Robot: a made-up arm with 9 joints. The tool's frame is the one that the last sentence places.
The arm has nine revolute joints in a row. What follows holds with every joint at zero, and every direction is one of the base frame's.
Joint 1 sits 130 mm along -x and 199 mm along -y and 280 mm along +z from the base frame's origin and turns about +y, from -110.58 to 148.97 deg.
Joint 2 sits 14 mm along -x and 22 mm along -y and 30 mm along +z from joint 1 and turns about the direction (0.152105, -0.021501, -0.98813), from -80.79 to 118.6 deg.
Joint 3 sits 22 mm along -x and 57 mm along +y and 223 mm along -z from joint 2 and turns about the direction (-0.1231, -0.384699, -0.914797), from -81.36 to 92.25 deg.
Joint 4 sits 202 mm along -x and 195 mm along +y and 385 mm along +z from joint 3 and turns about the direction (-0.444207, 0.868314, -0.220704), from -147.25 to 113.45 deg.
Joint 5 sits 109 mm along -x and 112 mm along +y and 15 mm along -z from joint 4 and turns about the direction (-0.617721, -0.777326, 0.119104), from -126.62 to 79.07 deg.
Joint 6 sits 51 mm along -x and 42 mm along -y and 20 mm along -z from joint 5 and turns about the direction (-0.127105, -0.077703, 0.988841), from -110.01 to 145.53 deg.
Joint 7 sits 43 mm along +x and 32 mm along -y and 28 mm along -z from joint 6 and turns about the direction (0.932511, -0.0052, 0.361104), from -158.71 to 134.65 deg.
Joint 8 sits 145 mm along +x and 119 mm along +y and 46 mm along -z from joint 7 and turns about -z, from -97.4 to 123.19 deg.
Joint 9 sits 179 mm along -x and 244 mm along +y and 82 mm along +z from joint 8 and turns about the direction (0.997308, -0.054, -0.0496), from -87.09 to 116.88 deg.
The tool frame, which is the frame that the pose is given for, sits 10 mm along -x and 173 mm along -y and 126 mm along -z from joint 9; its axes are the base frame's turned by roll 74.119, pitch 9.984 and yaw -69.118 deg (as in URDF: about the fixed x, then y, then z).
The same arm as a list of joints. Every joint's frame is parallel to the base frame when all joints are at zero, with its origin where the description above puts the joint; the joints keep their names.
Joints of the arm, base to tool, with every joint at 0 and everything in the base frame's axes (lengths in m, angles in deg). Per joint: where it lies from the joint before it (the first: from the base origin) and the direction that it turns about. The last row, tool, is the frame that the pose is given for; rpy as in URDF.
joint 1: offset -0.13 -0.199 0.28 axis 0 1 0
joint 2: offset -0.014 -0.022 0.03 axis 0.152105 -0.021501 -0.98813
joint 3: offset -0.022 0.057 -0.223 axis -0.1231 -0.384699 -0.914797
joint 4: offset -0.202 0.195 0.385 axis -0.444207 0.868314 -0.220704
joint 5: offset -0.109 0.112 -0.015 axis -0.617721 -0.777326 0.119104
joint 6: offset -0.051 -0.042 -0.02 axis -0.127105 -0.077703 0.988841
joint 7: offset 0.043 -0.032 -0.028 axis 0.932511 -0.0052 0.361104
joint 8: offset 0.145 0.119 -0.046 axis 0 0 -1
joint 9: offset -0.179 0.244 0.082 axis 0.997308 -0.054 -0.0496
tool: offset -0.01 -0.173 -0.126 rpy 74.12 9.98 -69.12
Joint limits (deg, base to tool): -110.58..148.97 -80.79..118.6 -81.36..92.25 -147.25..113.45 -126.62..79.07 -110.01..145.53 -158.71..134.65 -97.4..123.19 -87.09..116.88

